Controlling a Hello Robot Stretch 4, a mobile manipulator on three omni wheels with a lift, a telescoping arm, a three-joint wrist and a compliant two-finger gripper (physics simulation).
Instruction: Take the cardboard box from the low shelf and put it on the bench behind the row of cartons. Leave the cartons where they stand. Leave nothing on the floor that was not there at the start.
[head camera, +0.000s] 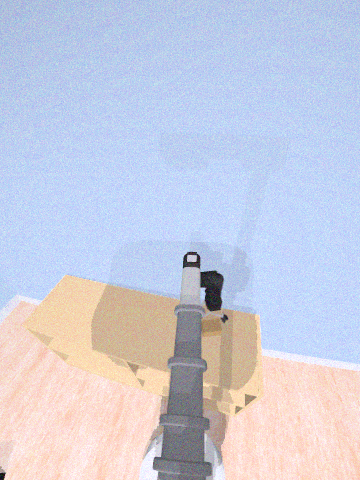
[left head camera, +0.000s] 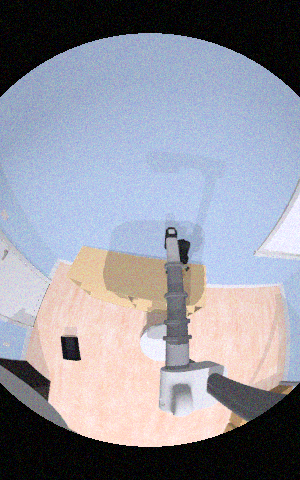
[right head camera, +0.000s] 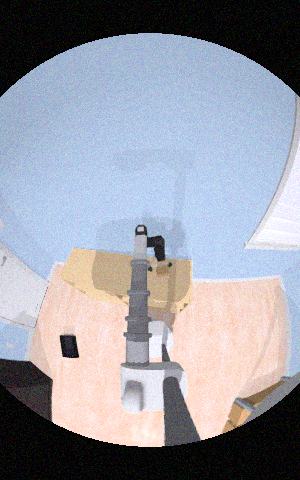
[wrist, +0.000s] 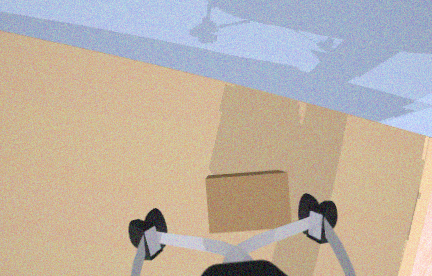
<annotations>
same spot on low wooden shelf: (left head camera: 137, 282) = (head camera: 146, 338)
</annotations>
